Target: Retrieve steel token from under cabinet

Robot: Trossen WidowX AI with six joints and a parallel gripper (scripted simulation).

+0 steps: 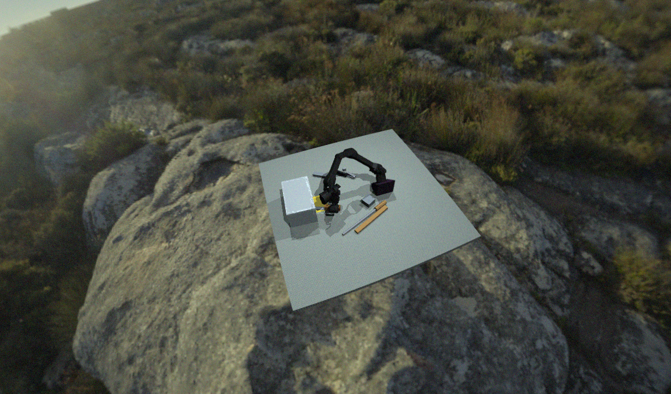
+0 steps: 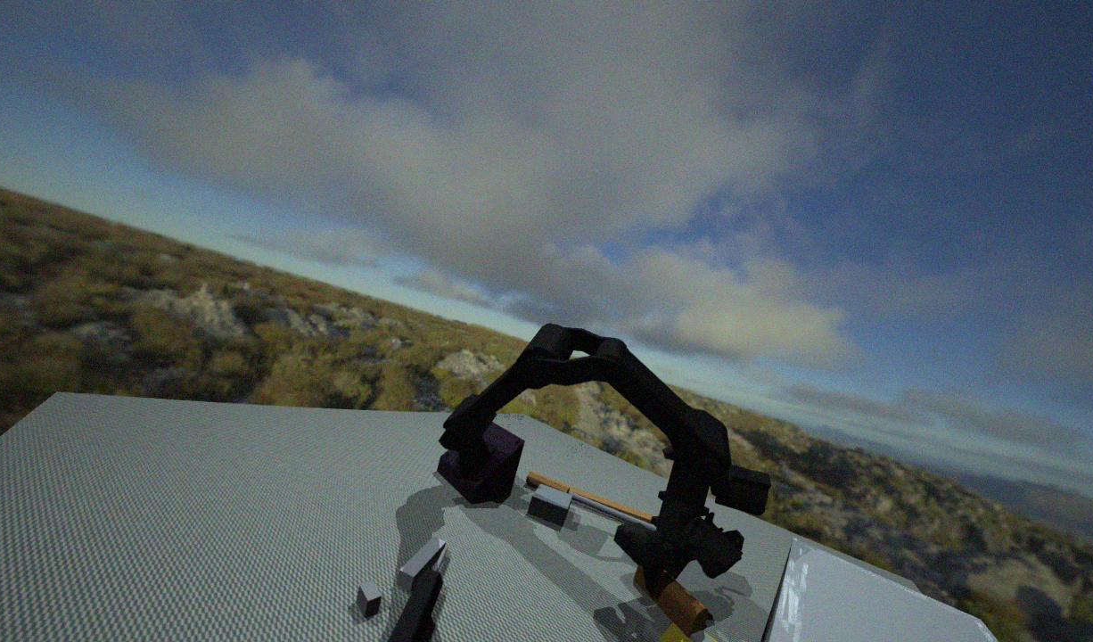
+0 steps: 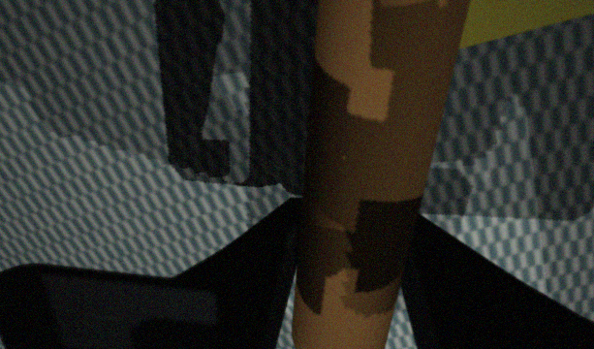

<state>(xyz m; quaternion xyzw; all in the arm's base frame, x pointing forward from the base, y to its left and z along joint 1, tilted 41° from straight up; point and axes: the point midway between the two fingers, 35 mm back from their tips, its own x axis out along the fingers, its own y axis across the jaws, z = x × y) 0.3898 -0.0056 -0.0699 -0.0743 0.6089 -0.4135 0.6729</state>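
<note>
The grey block lies 24 cm behind my gripper tip, 4 cm to the left of it and 1 cm above it. From my gripper tip the other things lie so: grey bar: 24 cm behind, 25 cm to the right; small grey cube: 22 cm behind, 33 cm to the right; wooden stick: 19 cm behind, 19 cm to the left.
</note>
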